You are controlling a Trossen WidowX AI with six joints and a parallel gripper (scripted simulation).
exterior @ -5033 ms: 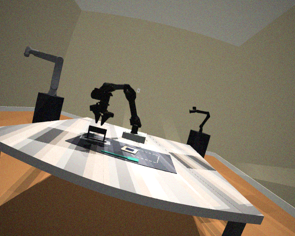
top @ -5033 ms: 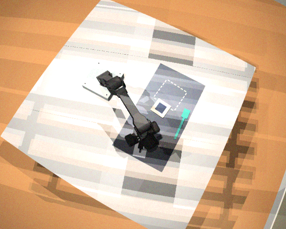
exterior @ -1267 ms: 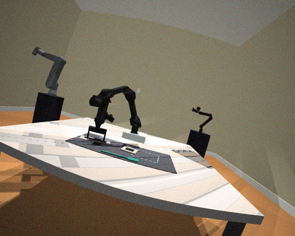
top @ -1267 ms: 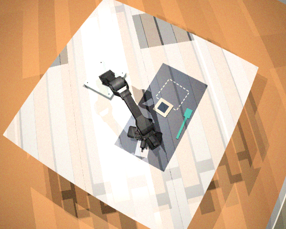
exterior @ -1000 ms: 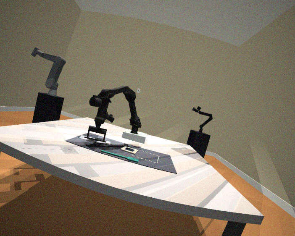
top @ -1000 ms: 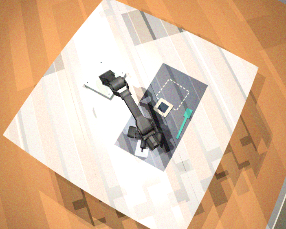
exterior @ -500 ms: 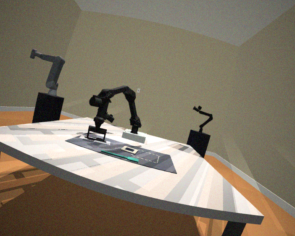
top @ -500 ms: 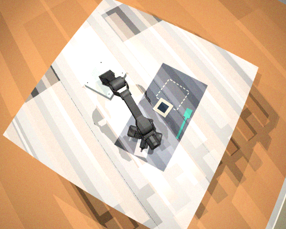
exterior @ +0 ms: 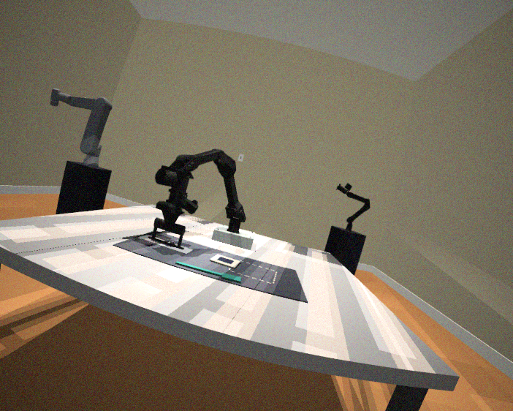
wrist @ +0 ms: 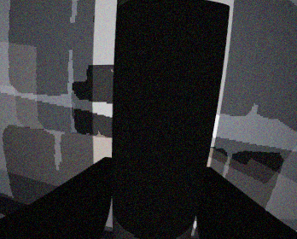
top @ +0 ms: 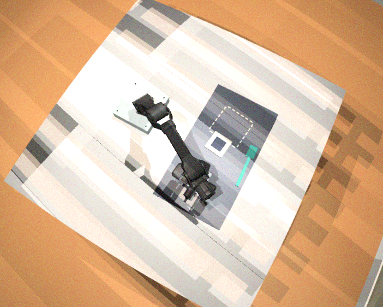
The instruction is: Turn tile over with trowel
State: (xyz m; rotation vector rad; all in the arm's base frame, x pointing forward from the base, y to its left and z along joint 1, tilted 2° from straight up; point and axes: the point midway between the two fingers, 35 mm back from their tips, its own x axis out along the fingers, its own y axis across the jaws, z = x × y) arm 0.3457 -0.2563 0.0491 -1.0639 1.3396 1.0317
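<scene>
The black-handled tool is 30 mm below my gripper tip and 20 mm to the left of it. Also, from my gripper tip: cream tile: 240 mm to the left, 60 mm below, 40 mm ahead; dark mat: 200 mm to the left, 80 mm below, 50 mm ahead; teal trowel: 210 mm to the left, 190 mm ahead, 60 mm below.
</scene>
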